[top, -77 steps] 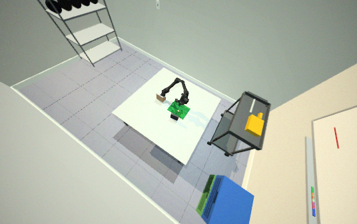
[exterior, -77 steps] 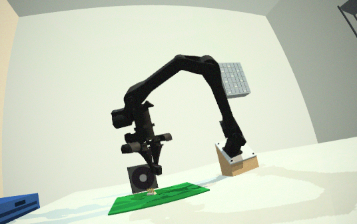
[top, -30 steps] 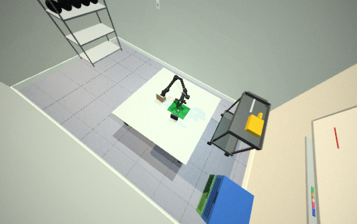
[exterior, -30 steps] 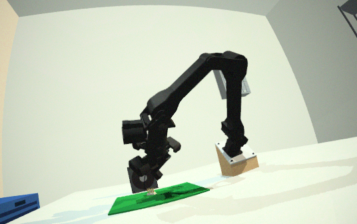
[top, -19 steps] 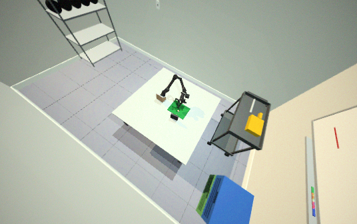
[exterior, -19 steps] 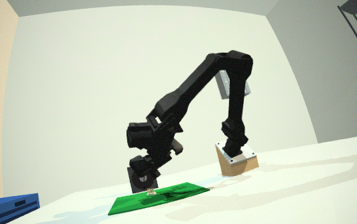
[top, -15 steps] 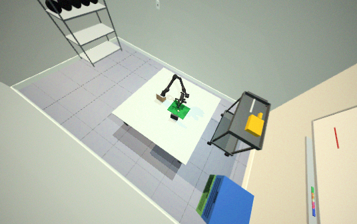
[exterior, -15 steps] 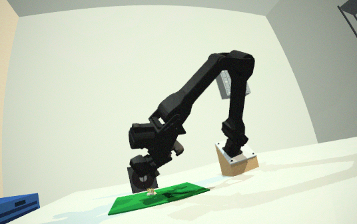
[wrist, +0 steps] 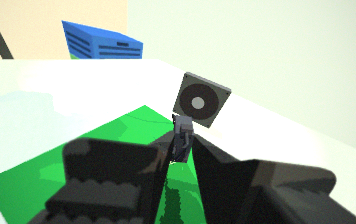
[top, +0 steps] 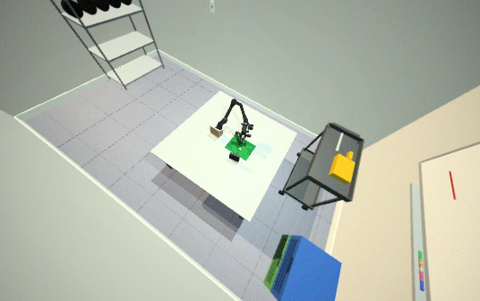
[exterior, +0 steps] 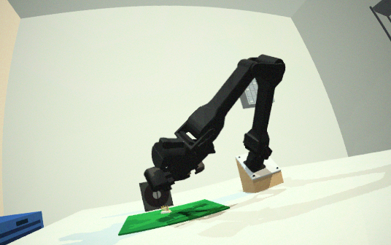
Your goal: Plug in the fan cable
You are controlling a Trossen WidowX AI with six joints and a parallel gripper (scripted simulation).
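My gripper tip is now 1 cm to the left of the green board and 12 cm above it. Round my gripper tip: black square fan: 2 cm ahead, 19 cm to the right, 5 cm below; dark fan plug: 1 cm to the right, 1 cm below; four-pin fan header: 1 cm ahead, 5 cm to the right, 11 cm below.
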